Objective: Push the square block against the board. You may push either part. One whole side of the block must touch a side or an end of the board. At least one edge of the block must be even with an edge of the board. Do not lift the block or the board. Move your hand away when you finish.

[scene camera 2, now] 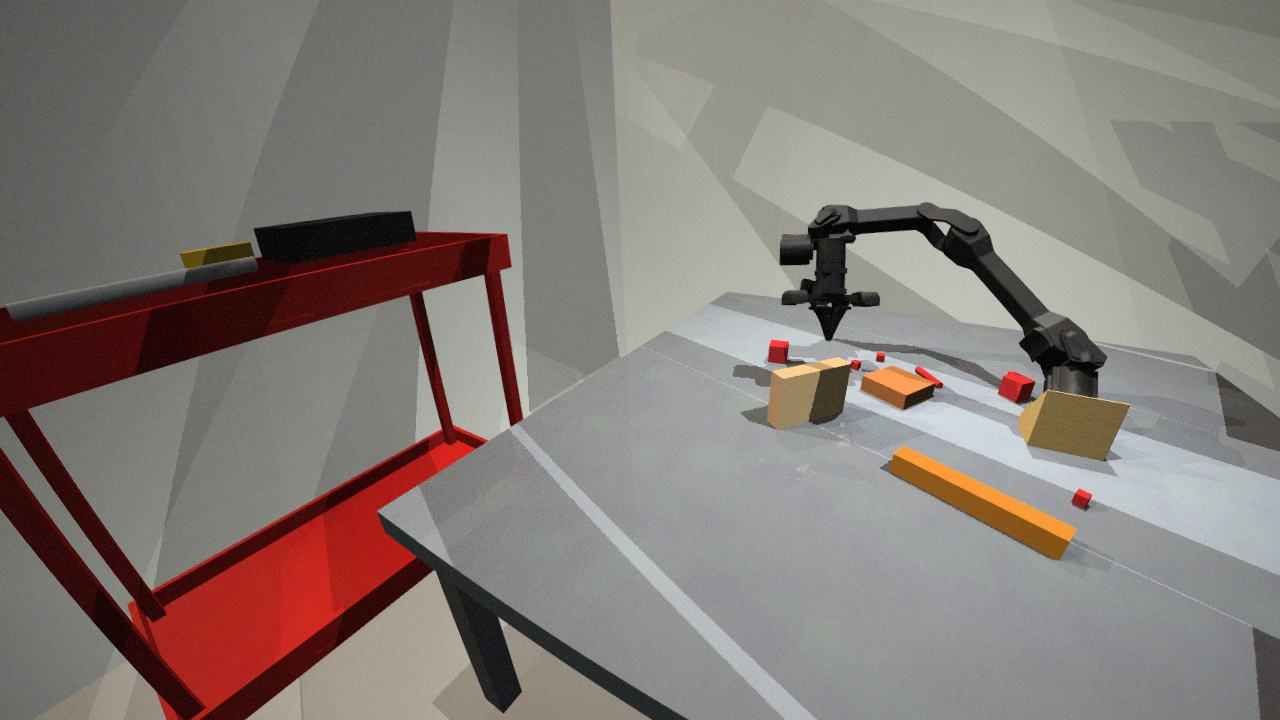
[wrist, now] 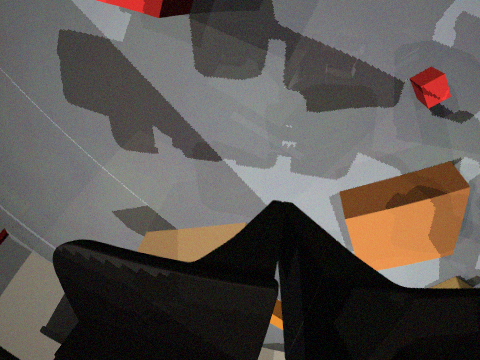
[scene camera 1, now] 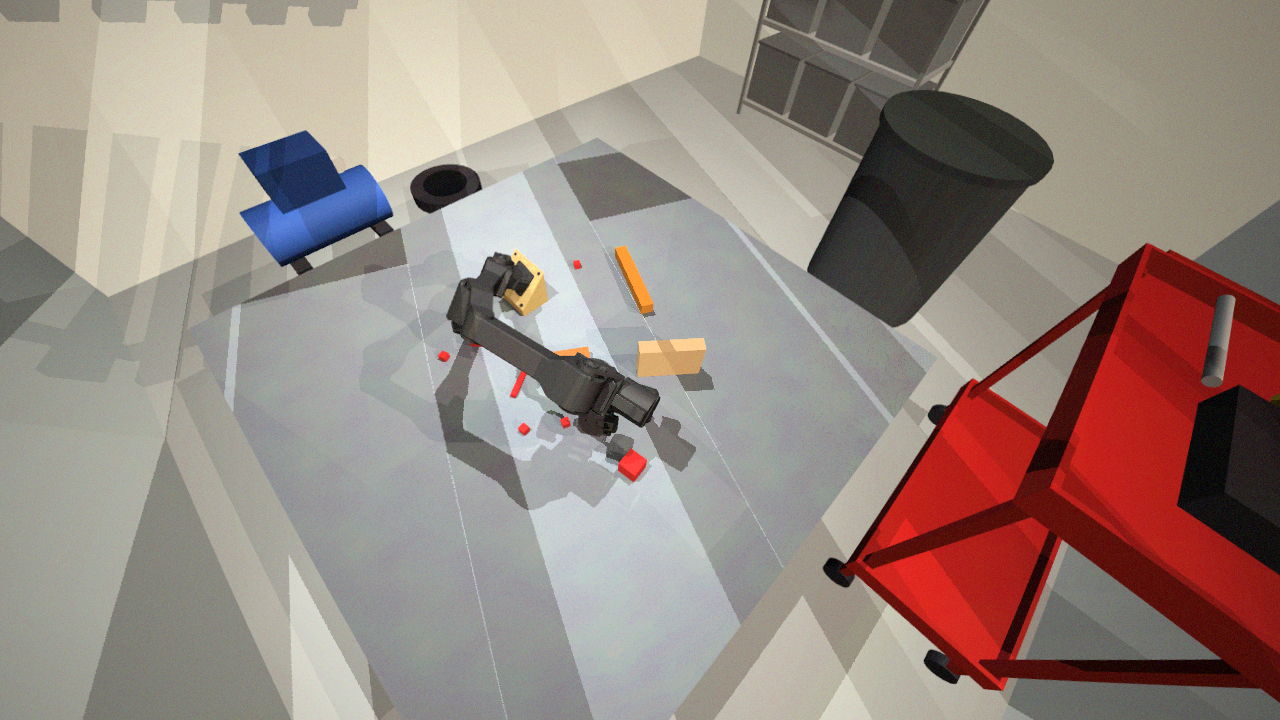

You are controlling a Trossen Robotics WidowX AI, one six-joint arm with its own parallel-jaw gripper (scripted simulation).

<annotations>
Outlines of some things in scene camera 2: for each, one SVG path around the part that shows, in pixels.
My gripper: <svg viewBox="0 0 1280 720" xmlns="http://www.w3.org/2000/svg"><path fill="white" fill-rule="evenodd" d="M845 263L823 263L816 265L816 281L803 279L800 290L787 290L782 295L782 305L810 303L808 309L813 310L817 315L827 341L832 340L845 312L851 310L849 304L853 307L871 307L880 304L880 297L877 292L858 291L851 295L845 295L846 288L844 282L845 274L847 273Z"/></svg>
A tan block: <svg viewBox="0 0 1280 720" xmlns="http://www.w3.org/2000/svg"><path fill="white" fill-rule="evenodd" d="M851 363L837 357L772 371L767 422L779 430L843 412Z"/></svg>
A square block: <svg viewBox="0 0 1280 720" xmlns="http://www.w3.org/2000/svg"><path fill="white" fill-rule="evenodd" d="M862 391L902 410L931 398L936 385L935 382L895 366L863 375Z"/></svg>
A red cube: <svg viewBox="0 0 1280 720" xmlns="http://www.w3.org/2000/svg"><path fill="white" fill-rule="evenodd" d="M1003 376L998 394L1015 403L1029 400L1035 385L1034 380L1017 373Z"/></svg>
</annotations>
